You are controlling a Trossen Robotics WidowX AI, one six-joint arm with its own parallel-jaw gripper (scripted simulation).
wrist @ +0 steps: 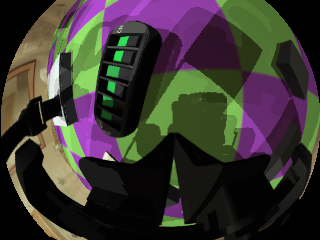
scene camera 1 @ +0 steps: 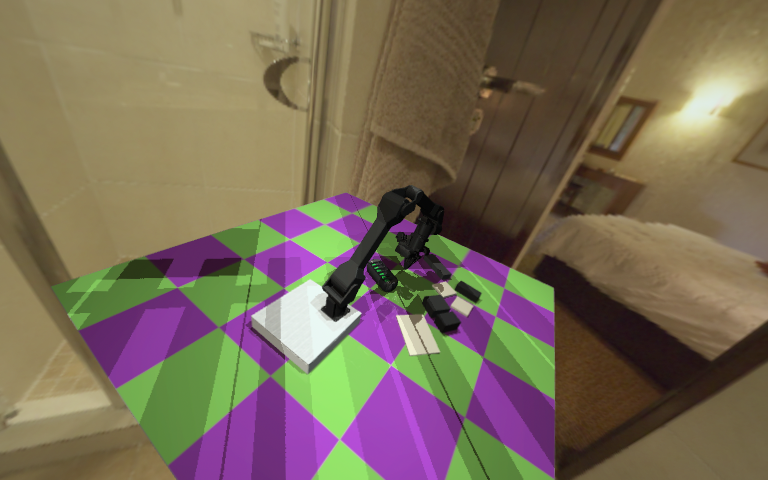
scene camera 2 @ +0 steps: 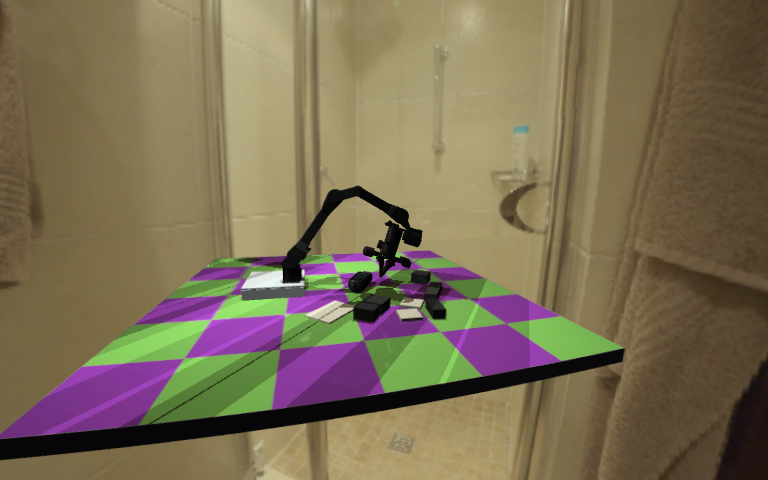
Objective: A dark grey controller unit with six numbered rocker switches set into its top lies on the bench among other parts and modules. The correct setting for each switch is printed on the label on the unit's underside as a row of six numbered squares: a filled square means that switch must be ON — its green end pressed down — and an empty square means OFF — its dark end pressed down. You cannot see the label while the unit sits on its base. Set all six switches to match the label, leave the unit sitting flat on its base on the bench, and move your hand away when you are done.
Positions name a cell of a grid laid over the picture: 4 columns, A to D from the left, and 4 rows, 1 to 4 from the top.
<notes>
The gripper (scene camera 2: B3) is shut and holds nothing. Also in view: a white card (scene camera 1: C3).
The gripper shows as well in the wrist view (wrist: C3) and in scene camera 1 (scene camera 1: C3).
</notes>
